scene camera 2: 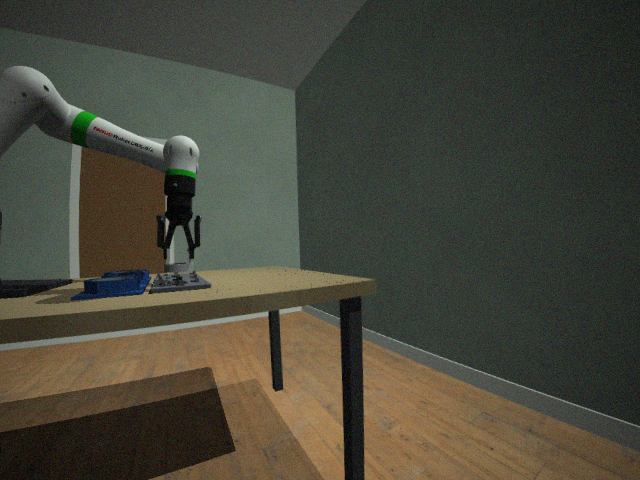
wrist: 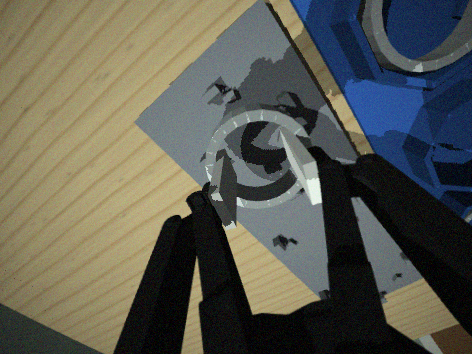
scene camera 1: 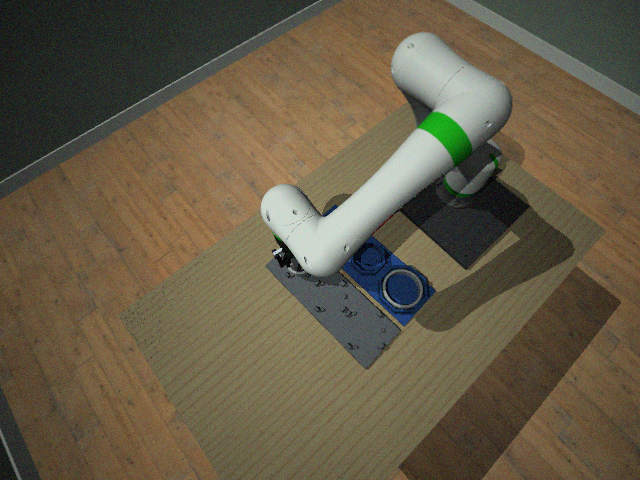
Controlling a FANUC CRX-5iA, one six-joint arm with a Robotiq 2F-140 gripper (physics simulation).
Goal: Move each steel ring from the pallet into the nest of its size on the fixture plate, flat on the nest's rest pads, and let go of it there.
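Seen in the pictures: gripper, between the fingertips: (scene camera 2: 179, 270) (wrist: 256, 153); arm's base, origin of its link: (scene camera 1: 455, 190).
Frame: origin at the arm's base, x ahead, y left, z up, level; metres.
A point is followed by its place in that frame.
A steel ring (scene camera 1: 295, 269) {x 0.652, y -0.084, z 0.047 m} (scene camera 2: 179, 267) {x 0.627, y -0.146, z 0.036 m} (wrist: 260, 116) {x 0.603, y -0.137, z 0.047 m} is around the fingertips of my gripper (scene camera 2: 179, 261) {x 0.621, y -0.103, z 0.023 m} (wrist: 256, 153) {x 0.621, y -0.103, z 0.023 m}. The fingers are spread against its inner wall and hold it from inside. It looks level, low over the far-left end of the grey fixture plate (scene camera 1: 305, 297) {x 0.669, y -0.012, z -0.015 m} (scene camera 2: 201, 285) {x 0.688, y -0.187, z -0.017 m} (wrist: 185, 115) {x 0.666, y -0.161, z -0.015 m}; whether it touches the pads is unclear. Small dark posts stand on the plate. A larger steel ring (scene camera 1: 384, 289) (wrist: 422, 65) lies in an end pocket of the blue pallet (scene camera 1: 405, 317) {x 0.453, y 0.230, z -0.019 m} (scene camera 2: 116, 284) (wrist: 370, 105) {x 0.502, y -0.071, z -0.019 m}. The middle pocket (scene camera 1: 370, 257) {x 0.410, y 0.008, z -0.019 m} is empty. The arm hides the pallet's other end in scene camera 1.
The pallet stands close alongside the fixture plate, with a narrow gap between them. Both are on the wooden table (scene camera 1: 232, 335) {x 0.923, y -0.054, z -0.027 m} (scene camera 2: 330, 286) {x 1.024, y -0.348, z -0.029 m} (wrist: 65, 125) {x 0.786, y -0.221, z -0.027 m}. The robot's base is on a dark plate (scene camera 1: 465, 237) {x 0.105, y 0.151, z -0.007 m} beyond the pallet. The forearm passes over the pallet.
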